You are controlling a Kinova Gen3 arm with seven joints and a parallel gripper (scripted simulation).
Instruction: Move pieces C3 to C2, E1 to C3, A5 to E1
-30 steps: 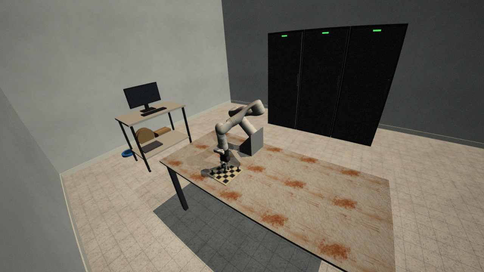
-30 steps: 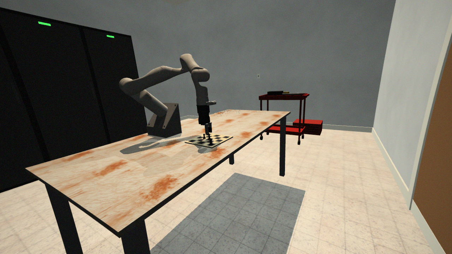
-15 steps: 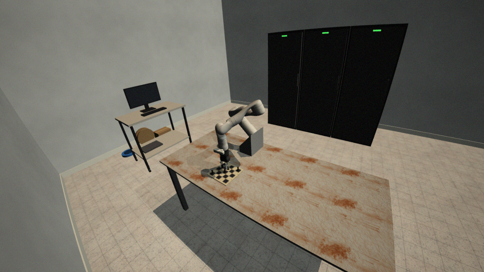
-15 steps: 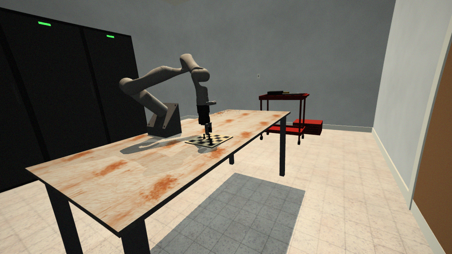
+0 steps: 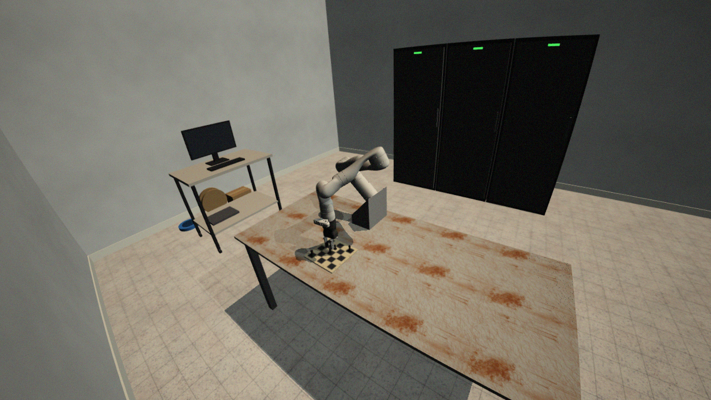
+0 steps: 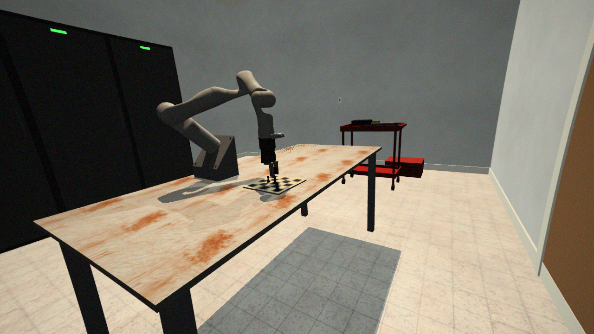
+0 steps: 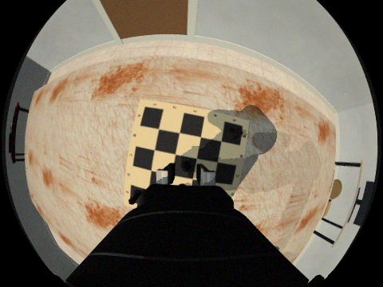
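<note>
The chessboard lies 60 mm below my hand. From my hand the other things lie so: black piece (70 mm ahead, 80 mm to the right, 40 mm below).
</note>
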